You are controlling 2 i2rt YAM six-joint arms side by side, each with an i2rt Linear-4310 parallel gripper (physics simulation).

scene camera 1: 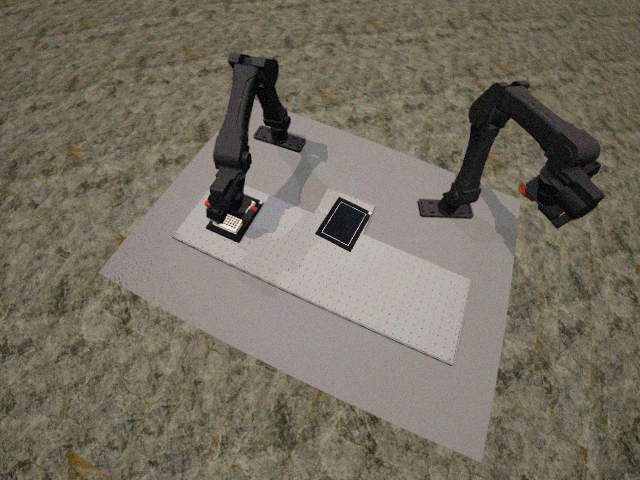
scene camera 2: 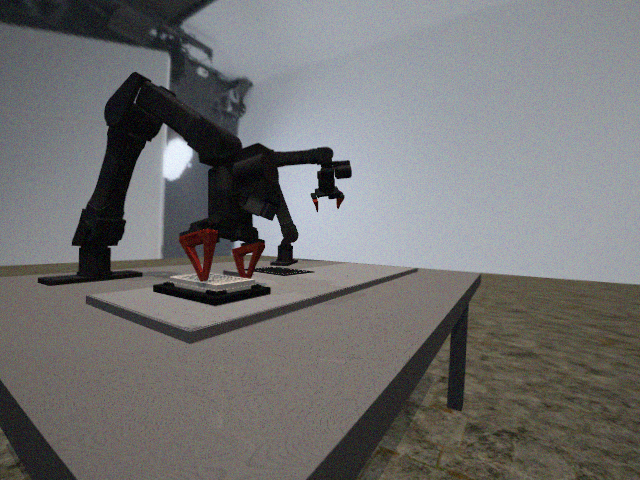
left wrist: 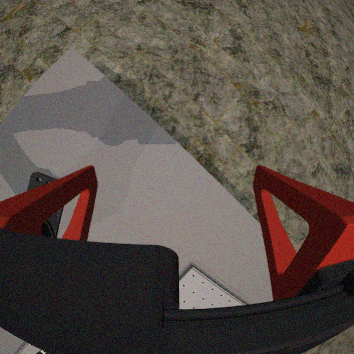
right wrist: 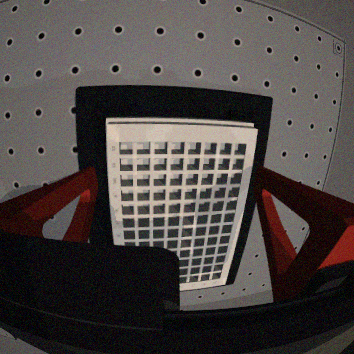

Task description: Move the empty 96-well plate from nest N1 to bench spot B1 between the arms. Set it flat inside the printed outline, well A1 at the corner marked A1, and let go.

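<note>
The white 96-well plate sits flat in the black nest N1, at the left of scene camera 1. My right gripper is open around the plate, one fingertip beside each long side, with a gap in the right wrist view. In scene camera 1 its arm hides part of the plate. Bench spot B1, a black pad with a white printed outline, lies right of the nest. The A1 marking is too small to read. My left gripper is open and empty, high at the right.
The perforated board carries the nest and the pad, on the grey table. The left arm's base plate is fixed right of the pad, and the right arm's base plate behind the nest.
</note>
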